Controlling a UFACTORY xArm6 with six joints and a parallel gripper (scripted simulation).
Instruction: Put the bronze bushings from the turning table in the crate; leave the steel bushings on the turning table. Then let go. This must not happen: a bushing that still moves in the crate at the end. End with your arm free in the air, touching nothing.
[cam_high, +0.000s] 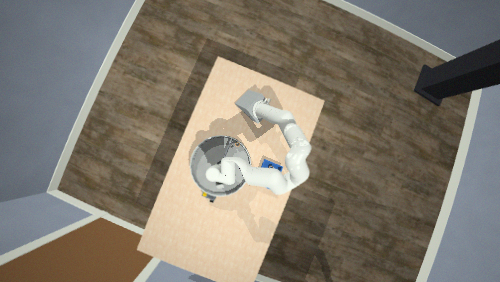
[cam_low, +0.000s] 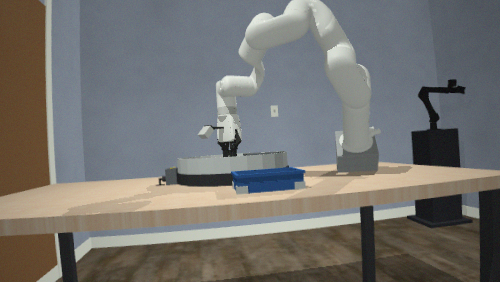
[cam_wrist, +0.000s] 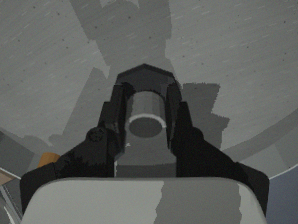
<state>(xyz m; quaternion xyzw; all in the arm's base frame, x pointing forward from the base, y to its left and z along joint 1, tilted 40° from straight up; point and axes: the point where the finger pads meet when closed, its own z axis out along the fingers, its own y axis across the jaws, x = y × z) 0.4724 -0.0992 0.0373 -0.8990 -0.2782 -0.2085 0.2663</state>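
Now: the grey turning table 40 mm below my hand, 10 mm to the right of it and 10 mm behind it. The rest, counted from my hand: blue crate (330 mm to the left, 100 mm behind, 70 mm below).
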